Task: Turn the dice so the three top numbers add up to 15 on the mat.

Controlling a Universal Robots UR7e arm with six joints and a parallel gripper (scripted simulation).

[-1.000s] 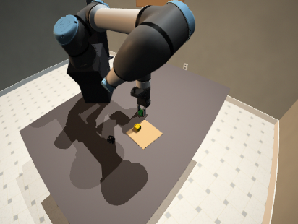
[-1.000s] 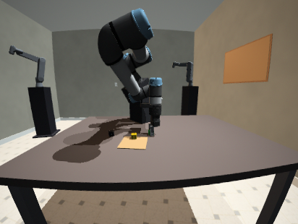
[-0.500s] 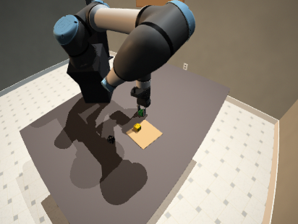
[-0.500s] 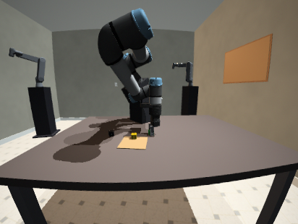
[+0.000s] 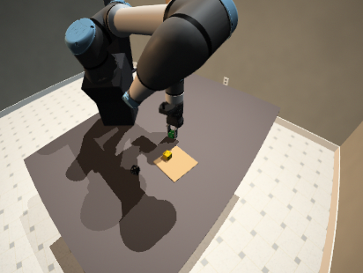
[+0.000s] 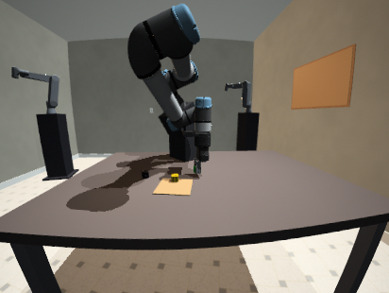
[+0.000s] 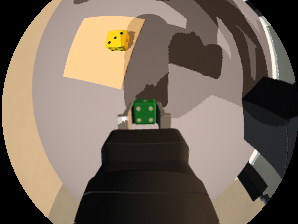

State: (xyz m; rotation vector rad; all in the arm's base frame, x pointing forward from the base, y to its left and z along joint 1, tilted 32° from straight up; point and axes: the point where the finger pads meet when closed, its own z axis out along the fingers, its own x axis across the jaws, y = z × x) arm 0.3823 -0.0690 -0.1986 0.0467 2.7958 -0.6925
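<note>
Right now the yellow die is 120 mm to the right of my hand, 30 mm ahead of it and 20 mm below it. From my hand the other things lie so: black die 240 mm to the right, 60 mm behind, 20 mm below; green die right at my hand; tan mat 130 mm to the right, 70 mm ahead, 40 mm below.
</note>
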